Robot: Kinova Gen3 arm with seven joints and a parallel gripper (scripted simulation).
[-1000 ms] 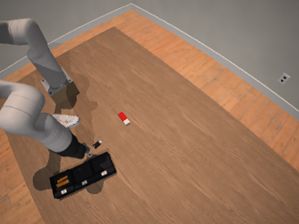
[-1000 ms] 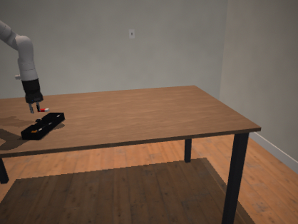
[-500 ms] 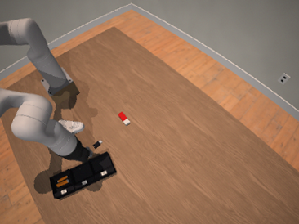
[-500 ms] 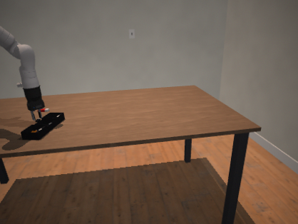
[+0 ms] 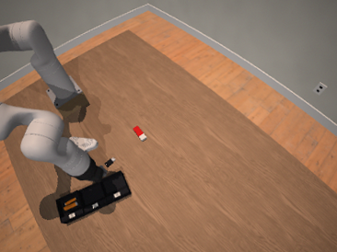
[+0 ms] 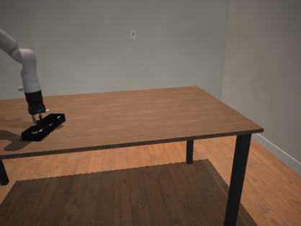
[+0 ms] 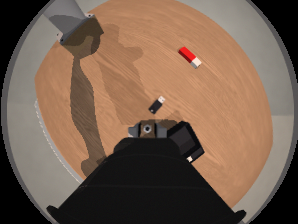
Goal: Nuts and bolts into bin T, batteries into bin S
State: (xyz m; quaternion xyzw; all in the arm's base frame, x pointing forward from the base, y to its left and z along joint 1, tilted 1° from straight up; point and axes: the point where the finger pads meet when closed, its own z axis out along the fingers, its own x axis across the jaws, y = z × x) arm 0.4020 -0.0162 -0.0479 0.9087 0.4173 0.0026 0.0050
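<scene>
Right now my hand is 3 cm above the grey nut. The rest, counted from my hand: red block (20 cm to the left, 6 cm behind, 3 cm below); then black piece (5 cm to the left, 3 cm below, 3 cm behind); then black bin row (7 cm ahead, 6 cm to the right, 1 cm below).
</scene>
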